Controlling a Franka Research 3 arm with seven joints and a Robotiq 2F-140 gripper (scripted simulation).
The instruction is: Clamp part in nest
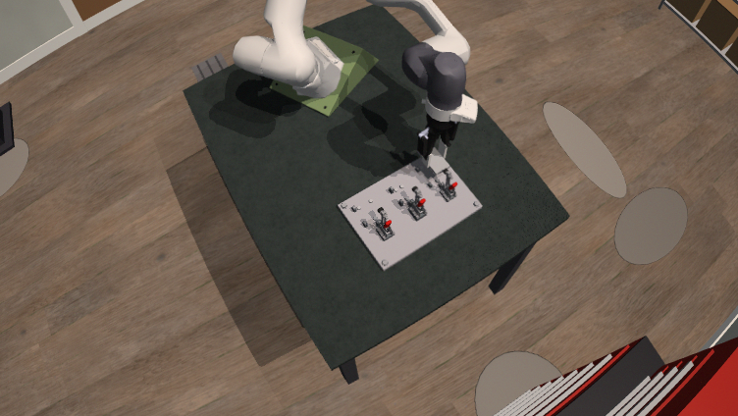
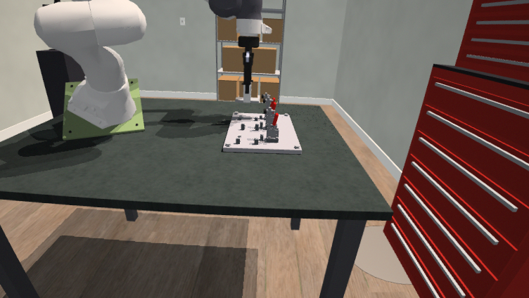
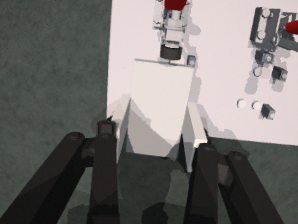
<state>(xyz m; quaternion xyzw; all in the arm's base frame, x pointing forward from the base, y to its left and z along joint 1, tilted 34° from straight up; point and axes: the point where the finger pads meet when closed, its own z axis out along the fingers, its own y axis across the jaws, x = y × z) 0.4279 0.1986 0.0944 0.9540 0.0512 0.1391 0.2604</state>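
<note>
The part is 30 mm below my hand. The rest, counted from my hand: light grey fixture plate: 110 mm to the right, 110 mm below, 60 mm ahead; then clamp: 90 mm ahead, 60 mm below.
</note>
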